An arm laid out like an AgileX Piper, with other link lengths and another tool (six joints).
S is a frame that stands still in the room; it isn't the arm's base.
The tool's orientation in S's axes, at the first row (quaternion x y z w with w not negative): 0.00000, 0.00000, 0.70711, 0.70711
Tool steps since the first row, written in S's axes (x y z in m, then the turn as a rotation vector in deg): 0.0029, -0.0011, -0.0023, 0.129, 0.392, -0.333; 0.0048, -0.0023, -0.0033, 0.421, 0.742, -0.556; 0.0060, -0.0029, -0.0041, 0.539, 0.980, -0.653; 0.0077, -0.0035, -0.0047, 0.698, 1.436, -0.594; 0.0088, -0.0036, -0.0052, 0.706, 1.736, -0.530; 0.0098, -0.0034, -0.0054, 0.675, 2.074, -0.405; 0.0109, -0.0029, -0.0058, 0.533, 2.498, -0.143; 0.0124, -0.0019, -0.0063, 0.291, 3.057, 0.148; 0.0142, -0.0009, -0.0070, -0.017, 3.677, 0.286; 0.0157, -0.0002, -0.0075, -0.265, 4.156, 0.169
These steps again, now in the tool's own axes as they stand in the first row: -0.0011, -0.0029, -0.0023, 0.392, -0.129, -0.333; -0.0023, -0.0048, -0.0033, 0.742, -0.421, -0.556; -0.0029, -0.0060, -0.0041, 0.980, -0.539, -0.653; -0.0035, -0.0077, -0.0047, 1.436, -0.698, -0.594; -0.0036, -0.0088, -0.0052, 1.736, -0.706, -0.530; -0.0034, -0.0098, -0.0054, 2.074, -0.675, -0.405; -0.0029, -0.0109, -0.0058, 2.498, -0.533, -0.143; -0.0019, -0.0124, -0.0063, 3.057, -0.291, 0.148; -0.0009, -0.0142, -0.0070, 3.677, 0.017, 0.286; -0.0002, -0.0157, -0.0075, 4.156, 0.265, 0.169
